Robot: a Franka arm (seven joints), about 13 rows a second.
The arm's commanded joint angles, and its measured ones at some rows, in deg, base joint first. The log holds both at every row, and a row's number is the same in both.
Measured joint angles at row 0:
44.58 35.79 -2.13 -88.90 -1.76 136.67 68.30
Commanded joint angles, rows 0 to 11:
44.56 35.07 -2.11 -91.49 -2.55 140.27 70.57
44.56 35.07 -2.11 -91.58 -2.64 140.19 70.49
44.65 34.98 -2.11 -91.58 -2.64 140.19 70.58
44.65 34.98 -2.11 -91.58 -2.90 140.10 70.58
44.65 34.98 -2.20 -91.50 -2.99 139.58 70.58
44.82 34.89 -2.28 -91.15 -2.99 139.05 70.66
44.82 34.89 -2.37 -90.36 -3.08 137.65 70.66
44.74 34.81 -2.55 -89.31 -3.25 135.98 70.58
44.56 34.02 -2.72 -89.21 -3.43 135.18 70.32
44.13 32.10 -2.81 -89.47 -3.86 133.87 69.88
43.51 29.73 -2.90 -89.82 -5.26 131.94 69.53
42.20 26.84 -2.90 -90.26 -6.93 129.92 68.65
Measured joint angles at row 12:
44.14 32.76 -3.14 -88.56 -4.17 133.78 68.51
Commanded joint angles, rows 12 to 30:
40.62 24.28 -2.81 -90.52 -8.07 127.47 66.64
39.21 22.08 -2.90 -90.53 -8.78 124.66 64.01
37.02 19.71 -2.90 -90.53 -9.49 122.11 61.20
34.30 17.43 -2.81 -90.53 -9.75 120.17 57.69
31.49 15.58 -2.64 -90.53 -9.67 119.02 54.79
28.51 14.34 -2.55 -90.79 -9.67 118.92 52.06
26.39 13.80 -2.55 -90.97 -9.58 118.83 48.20
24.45 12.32 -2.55 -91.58 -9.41 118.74 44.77
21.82 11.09 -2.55 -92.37 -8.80 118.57 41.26
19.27 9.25 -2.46 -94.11 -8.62 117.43 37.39
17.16 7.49 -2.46 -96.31 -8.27 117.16 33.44
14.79 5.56 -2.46 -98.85 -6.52 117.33 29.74
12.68 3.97 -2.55 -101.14 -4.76 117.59 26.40
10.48 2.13 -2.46 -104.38 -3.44 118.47 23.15
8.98 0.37 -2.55 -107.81 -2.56 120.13 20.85
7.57 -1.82 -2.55 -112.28 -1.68 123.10 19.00
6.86 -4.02 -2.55 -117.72 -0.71 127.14 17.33
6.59 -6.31 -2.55 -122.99 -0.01 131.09 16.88
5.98 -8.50 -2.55 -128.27 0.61 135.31 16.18
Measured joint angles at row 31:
7.25 -1.46 -3.51 -115.53 -1.10 127.56 18.15
